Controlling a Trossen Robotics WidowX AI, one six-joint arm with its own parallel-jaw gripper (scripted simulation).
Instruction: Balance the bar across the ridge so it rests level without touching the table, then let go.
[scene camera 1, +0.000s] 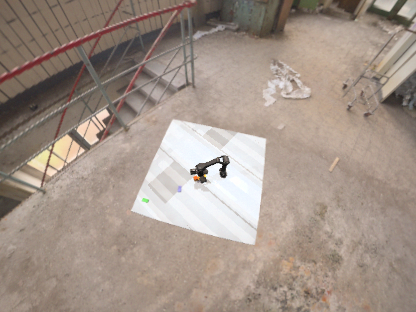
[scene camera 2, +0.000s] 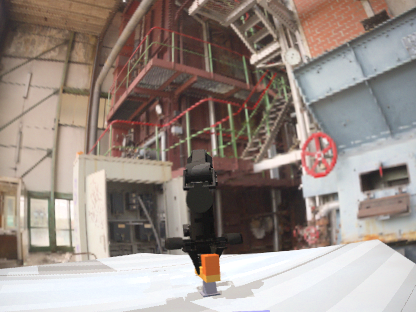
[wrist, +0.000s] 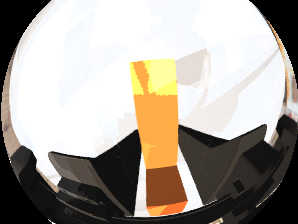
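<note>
Visible: my gripper (scene camera 2: 205, 273), which appears in the wrist view (wrist: 158, 131) too, and a bar (wrist: 154, 85).
</note>
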